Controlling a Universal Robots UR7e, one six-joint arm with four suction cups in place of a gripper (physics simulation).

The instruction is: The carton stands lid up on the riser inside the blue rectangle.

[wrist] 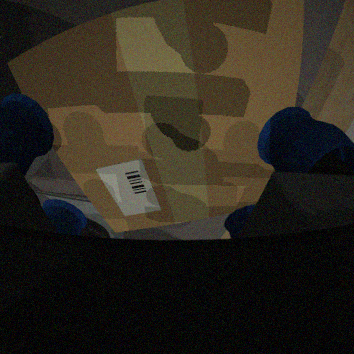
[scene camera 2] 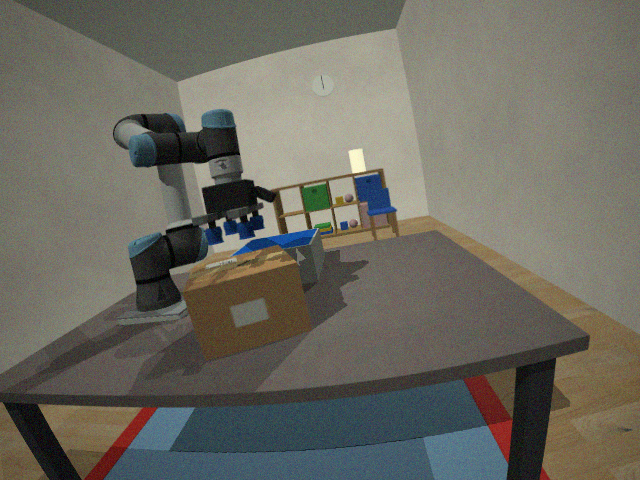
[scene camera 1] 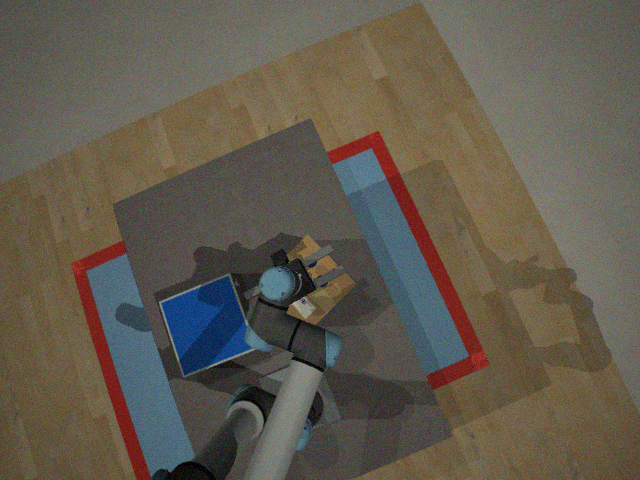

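The brown carton stands on the table with its taped lid and a barcode label facing up. It is apart from the riser. The grey-white riser stands beside and behind it in the second scene view; its top bears the blue rectangle inside a pale border. My gripper has four blue suction cups, which hang over the carton with a gap above its lid. The cups hold nothing, so the gripper is open.
The grey table top carries the arm's base plate, left of the carton in the second scene view. A blue rug with a red border lies under the table. A shelf unit and a blue chair stand behind.
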